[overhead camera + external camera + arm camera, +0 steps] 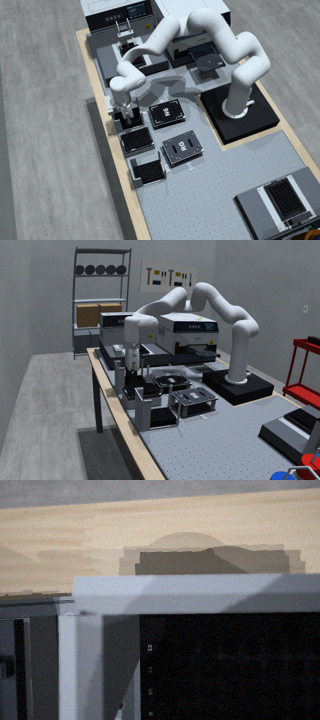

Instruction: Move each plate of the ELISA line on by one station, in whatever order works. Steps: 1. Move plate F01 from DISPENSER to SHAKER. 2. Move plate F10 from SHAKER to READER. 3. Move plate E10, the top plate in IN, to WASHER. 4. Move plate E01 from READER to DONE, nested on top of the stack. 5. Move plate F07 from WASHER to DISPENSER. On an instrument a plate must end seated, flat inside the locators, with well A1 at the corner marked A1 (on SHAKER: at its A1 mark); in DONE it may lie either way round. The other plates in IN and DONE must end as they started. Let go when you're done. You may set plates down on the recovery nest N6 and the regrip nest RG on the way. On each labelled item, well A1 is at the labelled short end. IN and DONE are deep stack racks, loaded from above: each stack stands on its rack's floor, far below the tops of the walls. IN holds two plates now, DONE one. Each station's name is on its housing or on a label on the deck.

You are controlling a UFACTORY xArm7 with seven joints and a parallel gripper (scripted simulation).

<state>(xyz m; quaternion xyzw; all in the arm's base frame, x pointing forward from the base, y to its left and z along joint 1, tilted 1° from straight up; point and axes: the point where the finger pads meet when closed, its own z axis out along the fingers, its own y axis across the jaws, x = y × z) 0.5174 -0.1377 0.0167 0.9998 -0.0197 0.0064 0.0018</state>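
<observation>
The done label is 9 cm behind my hand and 5 cm below it. Also, from my hand: regrip nest RG: 25 cm to the left, 19 cm behind; then recovery nest N6: 19 cm behind, 4 cm to the left, 2 cm below.
</observation>
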